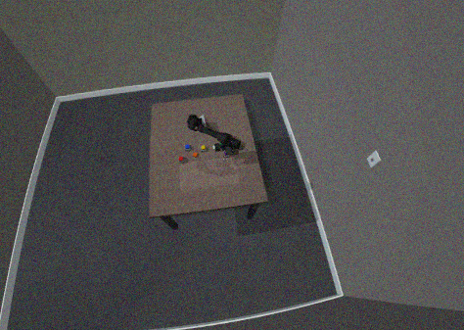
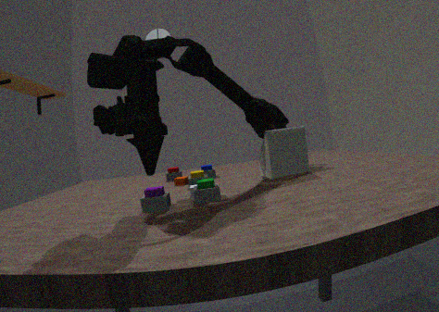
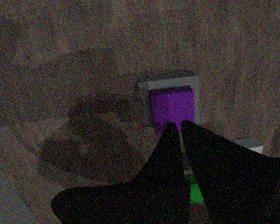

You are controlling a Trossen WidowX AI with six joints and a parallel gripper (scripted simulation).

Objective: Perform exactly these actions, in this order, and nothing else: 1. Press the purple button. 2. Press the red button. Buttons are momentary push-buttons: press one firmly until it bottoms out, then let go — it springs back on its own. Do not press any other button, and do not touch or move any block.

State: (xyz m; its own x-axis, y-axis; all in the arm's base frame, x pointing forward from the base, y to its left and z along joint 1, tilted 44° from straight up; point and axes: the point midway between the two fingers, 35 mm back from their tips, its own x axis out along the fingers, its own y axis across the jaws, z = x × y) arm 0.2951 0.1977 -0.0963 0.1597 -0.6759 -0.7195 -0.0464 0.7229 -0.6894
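Right now my gripper tip is 3 cm above the purple button. Round my gripper tip: orange block: 26 cm to the right, 5 cm below, 2 cm behind; then green button: 10 cm behind, 3 cm to the right, 3 cm below; then yellow button: 19 cm to the right, 7 cm behind, 3 cm below.
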